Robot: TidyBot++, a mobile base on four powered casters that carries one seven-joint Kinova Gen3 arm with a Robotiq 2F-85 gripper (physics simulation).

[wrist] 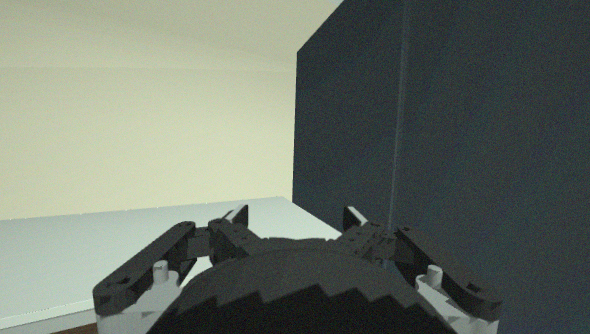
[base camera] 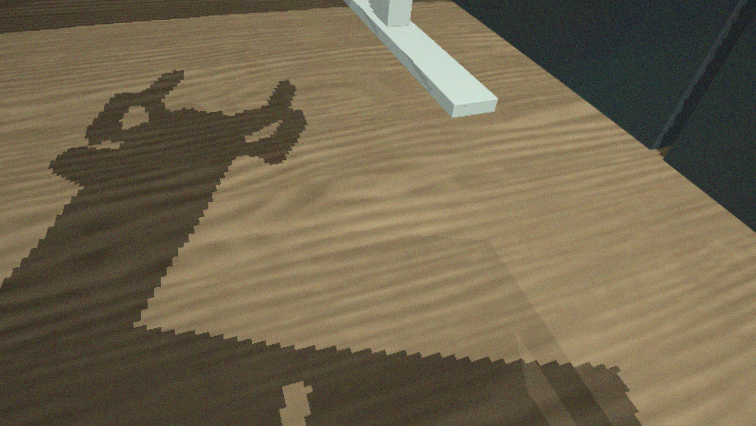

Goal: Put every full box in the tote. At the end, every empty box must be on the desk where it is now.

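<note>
My gripper (wrist: 295, 216) is open, its two fingertips wide apart with no object between them. Beyond it and to its left in the wrist view is a pale, flat desk top (wrist: 100, 255), seen at a low angle. A white foot bar with an upright leg (base camera: 444, 66) stands on the floor at the top of the base camera view. No full box, empty box or tote shows in either view.
A tall dark panel (wrist: 450, 125) (base camera: 608, 52) rises along the right in both views. A cream wall (wrist: 140, 135) stands behind the desk top. The wooden floor (base camera: 370, 211) carries the shadow of my arm and open gripper.
</note>
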